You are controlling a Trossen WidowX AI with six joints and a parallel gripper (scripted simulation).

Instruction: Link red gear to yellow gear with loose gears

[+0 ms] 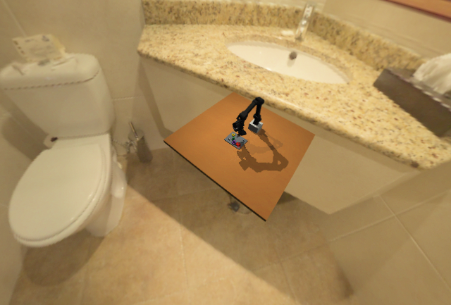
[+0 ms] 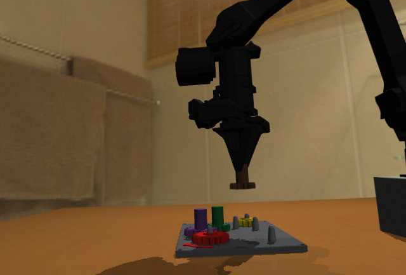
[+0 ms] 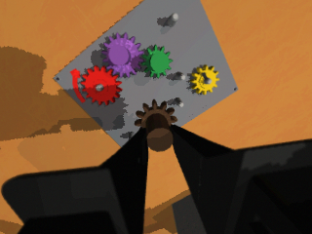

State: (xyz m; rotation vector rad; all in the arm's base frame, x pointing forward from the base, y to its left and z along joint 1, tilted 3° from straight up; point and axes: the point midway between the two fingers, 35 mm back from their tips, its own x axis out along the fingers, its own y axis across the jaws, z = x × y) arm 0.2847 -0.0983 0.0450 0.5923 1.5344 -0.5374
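Now: gripper tip 30 mm short of the green gear, 40 mm to the left of it and 80 mm above it. From my gripper tip the other things lie so: purple gear 70 mm ahead, 20 mm to the right, 80 mm below; then brown gear 10 mm below; then red gear 60 mm ahead, 30 mm to the left, 90 mm below.
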